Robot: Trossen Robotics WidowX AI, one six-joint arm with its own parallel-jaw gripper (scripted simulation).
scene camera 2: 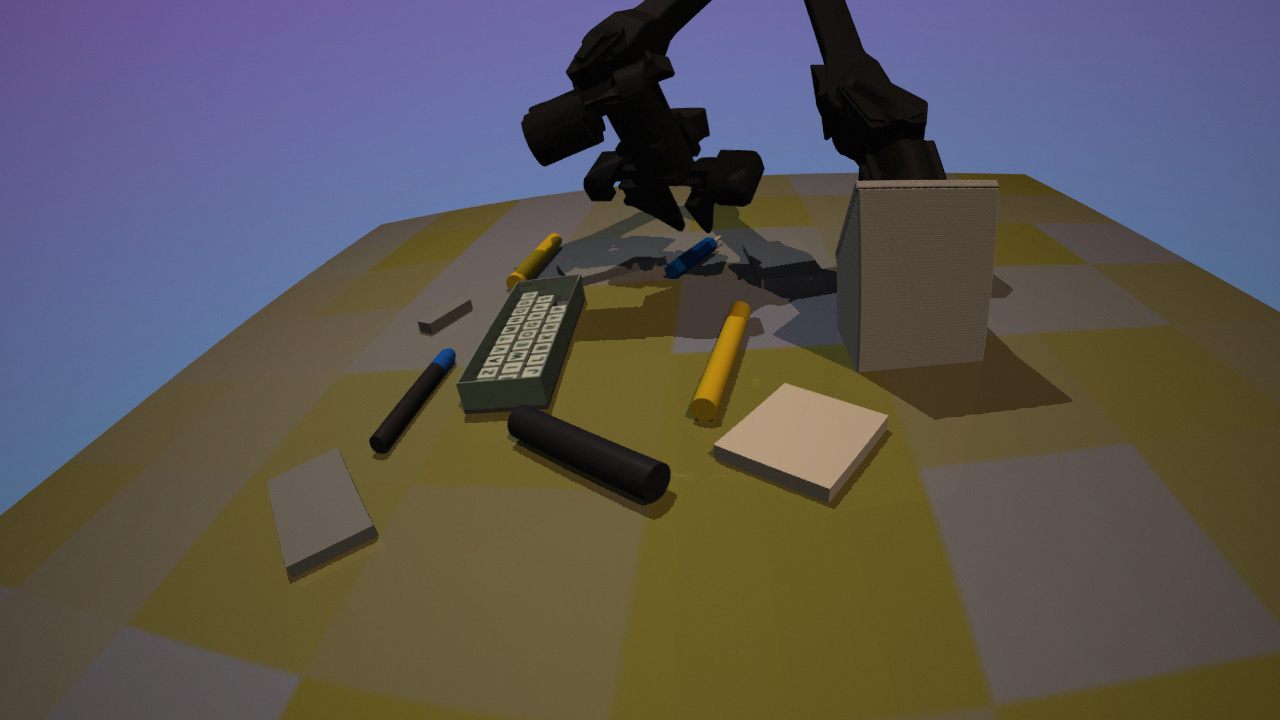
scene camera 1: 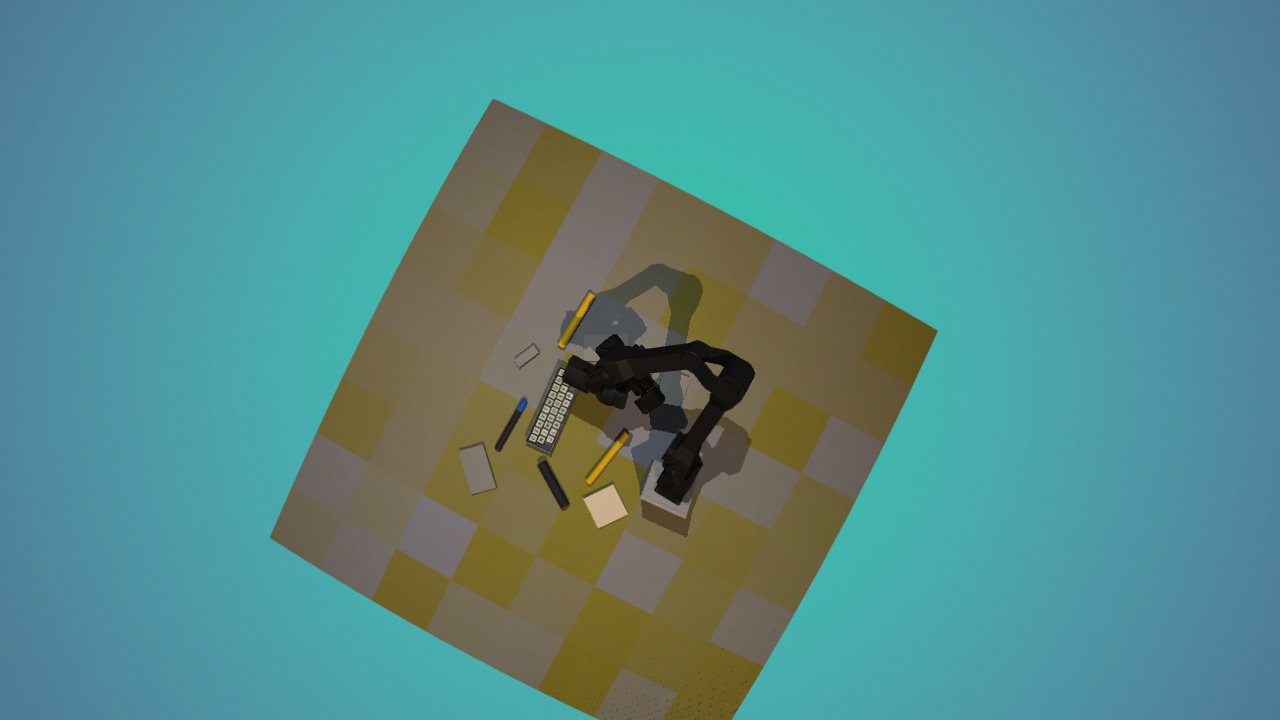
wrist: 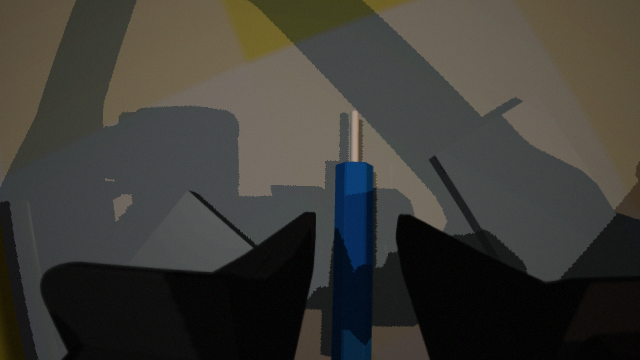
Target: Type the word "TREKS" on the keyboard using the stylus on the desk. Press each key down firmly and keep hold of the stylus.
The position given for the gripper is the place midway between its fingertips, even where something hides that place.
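Observation:
Scene camera 2 shows the gripper [scene camera 2: 696, 229], a blue stylus [scene camera 2: 687, 260], a small grey block [scene camera 2: 445, 315], a beige pad [scene camera 2: 811, 443] and a grey pad [scene camera 2: 319, 515]. Visible in scene camera 1: the gripper [scene camera 1: 644, 363], the grey pad [scene camera 1: 475, 462] and the beige pad [scene camera 1: 605, 505]. The wrist view has the gripper [wrist: 356, 224]; the small grey block is out of frame in the wrist view, and the beige pad is out of frame in the wrist view too.

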